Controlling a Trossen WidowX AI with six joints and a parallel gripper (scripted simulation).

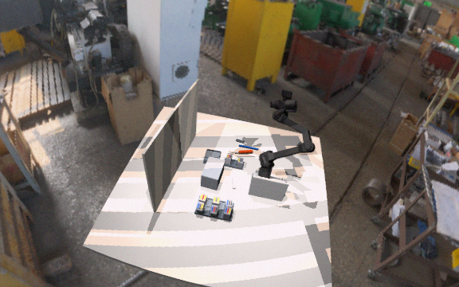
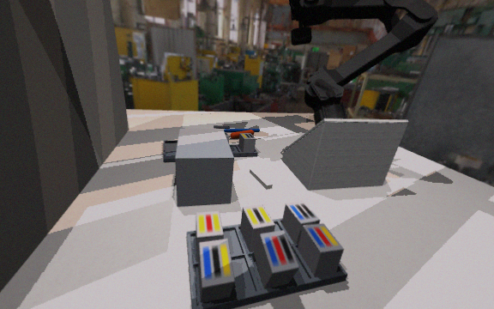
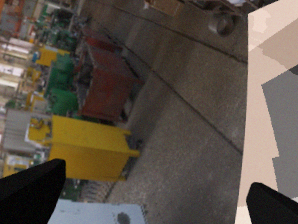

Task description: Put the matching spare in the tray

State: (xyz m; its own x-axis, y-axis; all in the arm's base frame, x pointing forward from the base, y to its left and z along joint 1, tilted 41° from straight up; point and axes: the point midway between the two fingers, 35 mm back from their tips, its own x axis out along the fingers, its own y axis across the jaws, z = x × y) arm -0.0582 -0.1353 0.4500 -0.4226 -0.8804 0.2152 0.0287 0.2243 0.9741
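Now: the grey block 32 cm below my gripper tip, 26 cm to the left of it and 23 cm ahead of it. The rest, counted from my gripper tip: dark tray (41 cm ahead, 36 cm below, 24 cm to the left); grey box (42 cm to the left, 37 cm ahead, 31 cm below); grey bar (42 cm to the left, 35 cm below, 24 cm ahead).
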